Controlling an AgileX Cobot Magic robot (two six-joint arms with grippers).
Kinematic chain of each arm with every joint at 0, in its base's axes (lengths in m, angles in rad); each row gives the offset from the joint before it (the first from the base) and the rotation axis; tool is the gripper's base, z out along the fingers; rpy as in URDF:
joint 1: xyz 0 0 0.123 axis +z
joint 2: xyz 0 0 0 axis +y
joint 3: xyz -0.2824 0 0.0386 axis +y
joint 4: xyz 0.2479 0 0.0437 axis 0.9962 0 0.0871
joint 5: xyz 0 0 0 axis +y
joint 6: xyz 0.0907 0 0.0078 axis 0.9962 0 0.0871
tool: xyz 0 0 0 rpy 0 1.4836 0
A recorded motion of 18 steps. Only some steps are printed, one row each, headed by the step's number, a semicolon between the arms.
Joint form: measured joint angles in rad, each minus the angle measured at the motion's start. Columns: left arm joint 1, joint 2, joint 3, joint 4, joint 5, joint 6; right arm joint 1, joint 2, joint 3, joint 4, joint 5, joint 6.
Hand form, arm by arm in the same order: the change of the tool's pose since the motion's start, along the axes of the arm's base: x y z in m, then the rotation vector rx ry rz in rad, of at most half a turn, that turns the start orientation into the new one. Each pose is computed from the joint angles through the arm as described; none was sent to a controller.
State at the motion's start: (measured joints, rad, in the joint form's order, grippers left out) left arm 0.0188 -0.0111 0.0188 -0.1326 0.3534 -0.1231; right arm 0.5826 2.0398 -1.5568 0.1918 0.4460 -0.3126
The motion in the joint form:
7: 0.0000 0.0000 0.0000 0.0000 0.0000 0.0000; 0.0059 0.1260 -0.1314 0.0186 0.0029 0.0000
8: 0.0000 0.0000 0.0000 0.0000 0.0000 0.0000; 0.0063 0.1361 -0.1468 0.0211 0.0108 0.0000
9: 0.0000 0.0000 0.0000 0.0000 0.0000 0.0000; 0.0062 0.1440 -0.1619 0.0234 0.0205 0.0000
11: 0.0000 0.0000 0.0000 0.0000 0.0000 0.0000; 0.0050 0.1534 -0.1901 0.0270 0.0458 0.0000
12: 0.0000 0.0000 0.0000 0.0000 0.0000 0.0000; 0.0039 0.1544 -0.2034 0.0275 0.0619 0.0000
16: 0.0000 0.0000 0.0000 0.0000 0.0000 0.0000; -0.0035 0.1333 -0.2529 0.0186 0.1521 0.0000
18: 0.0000 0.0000 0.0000 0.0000 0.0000 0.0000; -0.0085 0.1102 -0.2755 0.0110 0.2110 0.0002
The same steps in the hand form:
7: 0.0000 0.0000 0.0000 0.0000 0.0000 0.0000; 0.0220 0.0189 -0.0206 0.0159 0.0075 -0.0007
8: 0.0000 0.0000 0.0000 0.0000 0.0000 0.0000; 0.0237 0.0206 -0.0214 0.0170 0.0111 0.0003
9: 0.0000 0.0000 0.0000 0.0000 0.0000 0.0000; 0.0253 0.0218 -0.0213 0.0182 0.0147 0.0012
11: 0.0000 0.0000 0.0000 0.0000 0.0000 0.0000; 0.0277 0.0234 -0.0189 0.0193 0.0225 0.0037
12: 0.0000 0.0000 0.0000 0.0000 0.0000 0.0000; 0.0284 0.0236 -0.0163 0.0188 0.0263 0.0057
16: 0.0000 0.0000 0.0000 0.0000 0.0000 0.0000; 0.0284 0.0205 0.0040 0.0068 0.0397 0.0190
18: 0.0000 0.0000 0.0000 0.0000 0.0000 0.0000; 0.0262 0.0167 0.0190 -0.0033 0.0476 0.0273

